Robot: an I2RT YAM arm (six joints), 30 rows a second.
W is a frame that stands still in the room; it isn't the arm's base.
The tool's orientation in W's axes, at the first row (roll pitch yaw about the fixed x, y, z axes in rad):
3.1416, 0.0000, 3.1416
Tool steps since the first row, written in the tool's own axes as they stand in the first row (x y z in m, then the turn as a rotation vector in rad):
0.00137, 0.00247, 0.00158, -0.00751, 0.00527, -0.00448
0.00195, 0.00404, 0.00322, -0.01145, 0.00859, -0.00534
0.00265, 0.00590, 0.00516, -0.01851, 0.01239, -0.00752
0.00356, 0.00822, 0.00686, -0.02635, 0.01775, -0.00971
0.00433, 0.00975, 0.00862, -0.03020, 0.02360, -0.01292
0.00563, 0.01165, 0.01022, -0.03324, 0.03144, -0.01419
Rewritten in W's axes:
-0.00137, 0.00247, -0.00158, 0.00751, 0.00527, 0.00448
-0.00195, 0.00404, -0.00322, 0.01145, 0.00859, 0.00534
-0.00265, 0.00590, -0.00516, 0.01851, 0.01239, 0.00752
-0.00356, 0.00822, -0.00686, 0.02635, 0.01775, 0.00971
-0.00433, 0.00975, -0.00862, 0.03020, 0.02360, 0.01292
-0.00563, 0.01165, -0.01022, 0.03324, 0.03144, 0.01419

